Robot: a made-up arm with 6 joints. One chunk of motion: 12 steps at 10 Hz.
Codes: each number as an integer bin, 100 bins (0 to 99) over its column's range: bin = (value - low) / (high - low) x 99, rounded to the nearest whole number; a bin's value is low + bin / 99 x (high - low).
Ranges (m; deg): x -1.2..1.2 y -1.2..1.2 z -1.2..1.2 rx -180..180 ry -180..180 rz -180..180
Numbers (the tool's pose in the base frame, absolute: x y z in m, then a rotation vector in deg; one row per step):
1: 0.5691 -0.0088 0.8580 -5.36 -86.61 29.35
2: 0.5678 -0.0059 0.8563 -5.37 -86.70 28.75
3: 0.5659 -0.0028 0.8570 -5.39 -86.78 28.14
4: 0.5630 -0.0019 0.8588 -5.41 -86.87 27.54
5: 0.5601 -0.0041 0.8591 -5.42 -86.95 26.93
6: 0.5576 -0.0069 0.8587 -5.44 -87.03 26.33
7: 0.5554 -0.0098 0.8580 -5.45 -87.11 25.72
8: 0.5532 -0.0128 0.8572 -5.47 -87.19 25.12
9: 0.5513 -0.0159 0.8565 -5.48 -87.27 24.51
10: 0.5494 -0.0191 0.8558 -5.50 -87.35 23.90
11: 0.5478 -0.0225 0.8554 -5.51 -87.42 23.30
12: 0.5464 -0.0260 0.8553 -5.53 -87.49 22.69
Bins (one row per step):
1: 73 49 85 48 26 58
2: 73 49 85 48 26 57
3: 73 49 85 48 26 57
4: 73 49 85 48 26 57
5: 73 49 85 48 26 57
6: 73 49 85 48 26 57
7: 72 49 85 48 26 57
8: 72 49 85 48 26 56
9: 72 49 85 48 26 56
10: 72 49 85 48 25 56
11: 72 49 85 48 25 56
12: 72 48 85 48 25 56

